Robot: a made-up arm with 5 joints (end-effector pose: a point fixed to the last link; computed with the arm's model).
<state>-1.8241 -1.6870 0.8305 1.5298 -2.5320</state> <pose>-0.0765 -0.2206 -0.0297 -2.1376 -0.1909 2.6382</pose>
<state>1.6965 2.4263 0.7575 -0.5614 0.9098</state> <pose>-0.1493 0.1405 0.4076 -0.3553 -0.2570 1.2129</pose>
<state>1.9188 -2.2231 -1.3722 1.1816 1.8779</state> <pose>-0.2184 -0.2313 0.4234 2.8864 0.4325 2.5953</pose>
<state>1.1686 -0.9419 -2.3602 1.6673 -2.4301</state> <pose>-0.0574 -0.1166 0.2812 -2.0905 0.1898 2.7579</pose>
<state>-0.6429 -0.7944 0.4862 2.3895 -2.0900</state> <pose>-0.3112 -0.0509 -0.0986 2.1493 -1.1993 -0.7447</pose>
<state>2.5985 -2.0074 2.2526 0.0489 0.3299</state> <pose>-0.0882 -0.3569 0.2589 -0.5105 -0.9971 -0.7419</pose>
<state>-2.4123 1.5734 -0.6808 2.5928 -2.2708</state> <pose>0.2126 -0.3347 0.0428 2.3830 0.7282 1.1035</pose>
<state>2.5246 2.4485 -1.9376 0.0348 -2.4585</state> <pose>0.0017 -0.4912 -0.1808 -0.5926 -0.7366 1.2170</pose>
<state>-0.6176 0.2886 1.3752 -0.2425 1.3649</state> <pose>0.0201 0.0178 -0.0999 -2.3004 0.1351 -2.6415</pose>
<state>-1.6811 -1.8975 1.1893 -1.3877 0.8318</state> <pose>-0.1340 -0.4075 0.0622 0.9115 0.8808 -2.2950</pose>
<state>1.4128 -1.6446 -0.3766 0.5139 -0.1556</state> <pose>-0.2669 0.2393 0.1115 0.5215 0.7680 -0.9309</pose>
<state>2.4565 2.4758 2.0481 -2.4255 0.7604</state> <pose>0.3332 0.1275 0.5759 0.9853 0.5534 -0.8242</pose>
